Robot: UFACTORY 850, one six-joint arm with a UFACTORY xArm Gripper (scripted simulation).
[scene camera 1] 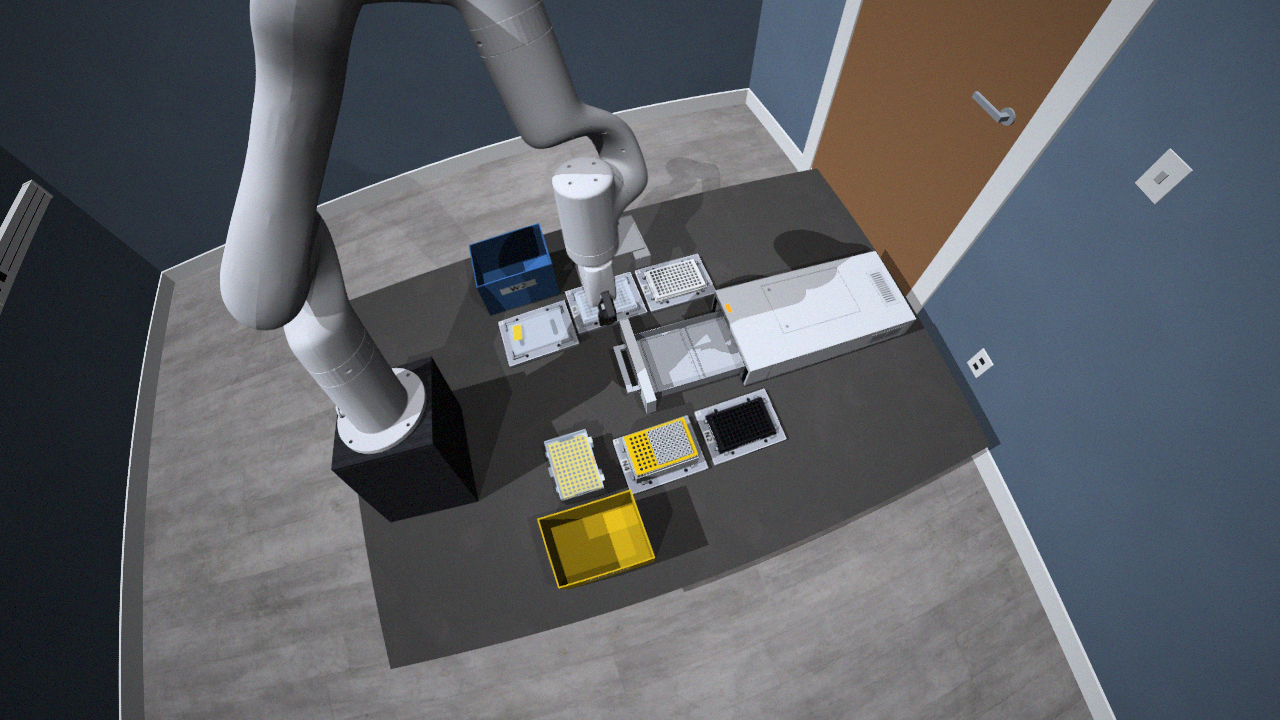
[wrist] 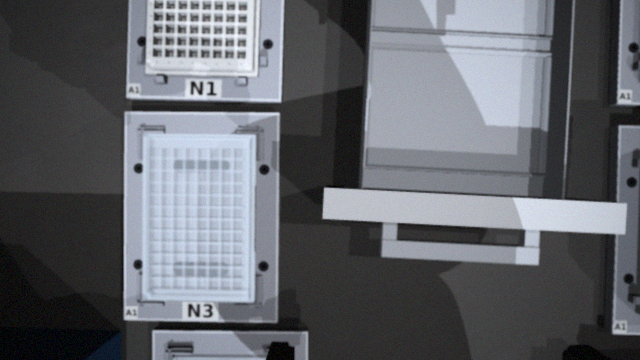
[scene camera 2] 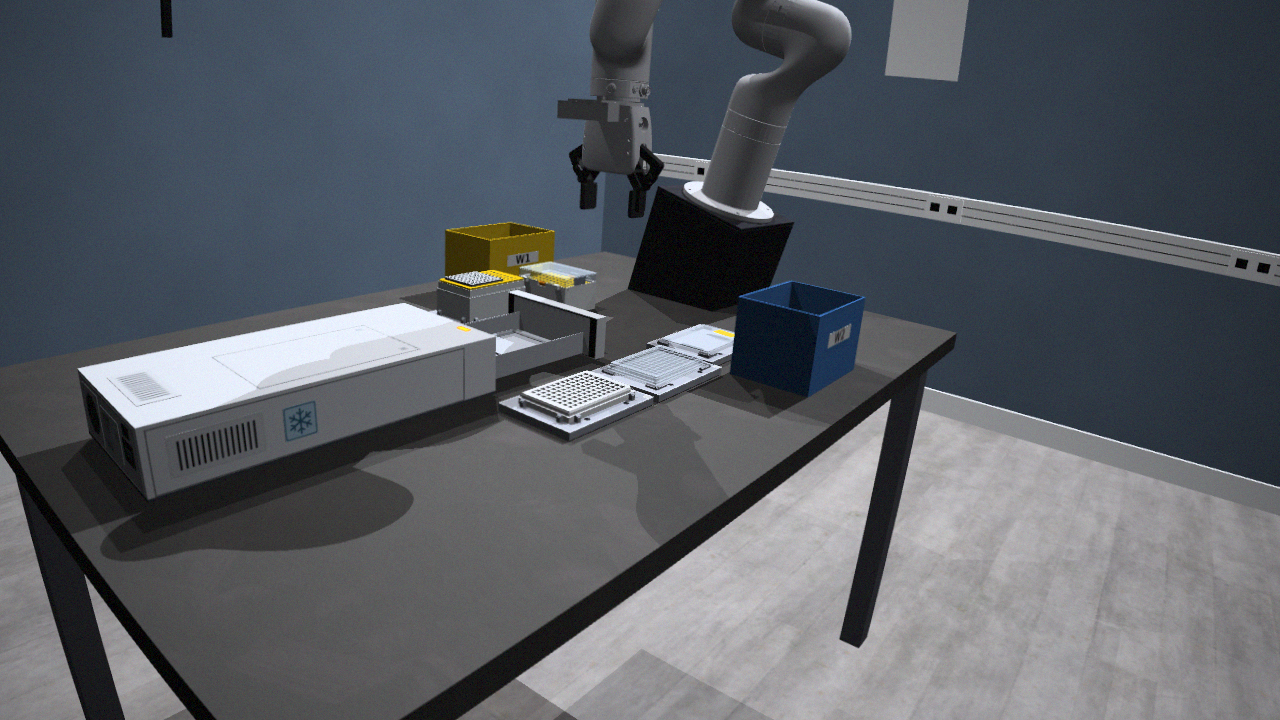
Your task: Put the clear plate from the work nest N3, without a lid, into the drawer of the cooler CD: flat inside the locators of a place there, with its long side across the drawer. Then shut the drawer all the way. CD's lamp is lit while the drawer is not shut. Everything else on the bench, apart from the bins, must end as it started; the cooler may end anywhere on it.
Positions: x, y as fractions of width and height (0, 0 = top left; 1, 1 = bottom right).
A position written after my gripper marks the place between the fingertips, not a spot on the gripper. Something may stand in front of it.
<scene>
I see my gripper (scene camera 2: 0.48, 0.30), a clear plate (scene camera 2: 0.52, 0.51) and a white cooler (scene camera 2: 0.13, 0.59).
The clear plate also shows in the wrist view (wrist: 0.34, 0.70). The white cooler also shows in scene camera 1 (scene camera 1: 0.61, 0.45).
</scene>
